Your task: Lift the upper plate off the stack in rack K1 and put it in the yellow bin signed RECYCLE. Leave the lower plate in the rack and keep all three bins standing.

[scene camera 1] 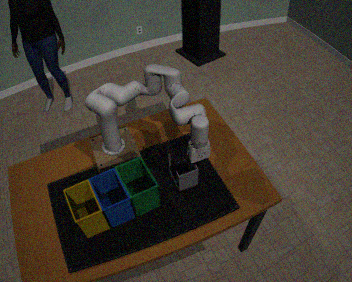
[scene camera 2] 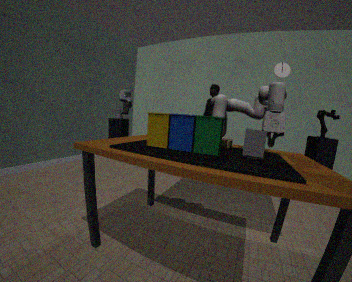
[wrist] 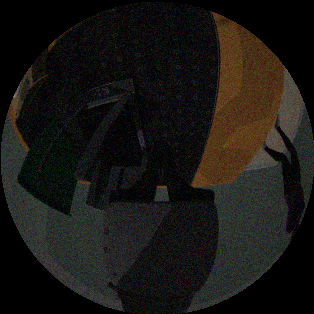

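Seen in the pictures: gripper, fingertip midpoint: (scene camera 1: 197,165) (scene camera 2: 270,147) (wrist: 161,148); arm's base, origin of the base link: (scene camera 1: 113,146).
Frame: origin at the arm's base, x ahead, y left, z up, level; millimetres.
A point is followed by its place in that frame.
Rack K1 (scene camera 1: 188,180) @(z 37, x 425, y 168 mm) (scene camera 2: 254,143) @(z 34, x 425, y 169 mm) is a small grey rack with a solid front wall; its label end (wrist: 106,91) @(z -25, x 286, y 211 mm) shows in the wrist view. The two plates cannot be made out in the dark rack. My gripper (scene camera 2: 271,143) @(z 19, x 374, y 263 mm) (wrist: 161,148) @(z 19, x 374, y 263 mm) is shut and empty, fingers pointing down, close beside the rack on its right as the second scene view shows it. In the first scene view its fingers are hidden. The yellow bin (scene camera 1: 95,226) @(z 32, x 383, y -306 mm) (scene camera 2: 158,131) @(z 41, x 383, y -302 mm) stands upright at the left end of the bin row; its RECYCLE sign cannot be read.
The blue bin (scene camera 1: 120,215) @(z 33, x 398, y -181 mm) (scene camera 2: 181,133) @(z 43, x 398, y -176 mm) and green bin (scene camera 1: 147,203) @(z 32, x 414, y -48 mm) (scene camera 2: 208,135) @(z 48, x 414, y -44 mm) (wrist: 47,167) @(z 57, x 316, y 23 mm) stand upright between the yellow bin and the rack. All stand on a black mat (scene camera 1: 165,222) @(z -42, x 506, y -22 mm) on the wooden table (scene camera 1: 30,215) @(z -56, x 87, y -592 mm). The arm's base is at the back edge.
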